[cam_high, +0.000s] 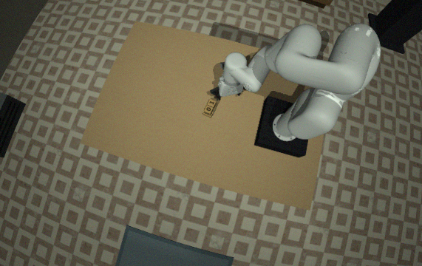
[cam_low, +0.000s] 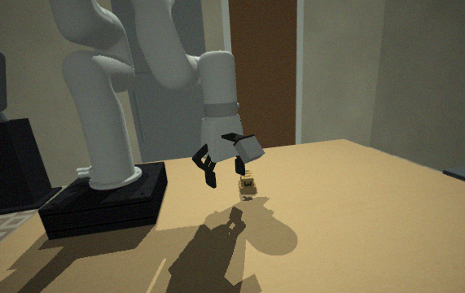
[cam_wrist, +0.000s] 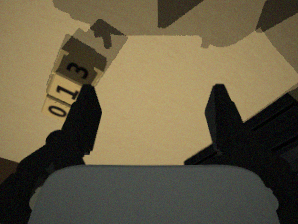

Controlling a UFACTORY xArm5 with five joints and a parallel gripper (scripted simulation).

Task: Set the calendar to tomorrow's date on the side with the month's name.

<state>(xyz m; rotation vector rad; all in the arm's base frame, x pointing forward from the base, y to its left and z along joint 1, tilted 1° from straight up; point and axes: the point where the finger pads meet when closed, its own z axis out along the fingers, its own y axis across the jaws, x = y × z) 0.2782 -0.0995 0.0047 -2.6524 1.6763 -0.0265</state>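
Now: the wooden date cube 70 mm ahead of my hand, 40 mm to the left of it and 50 mm below it. From my hand the other things lie so: wooden calendar tray: 70 mm ahead, 60 mm to the left, 60 mm below.
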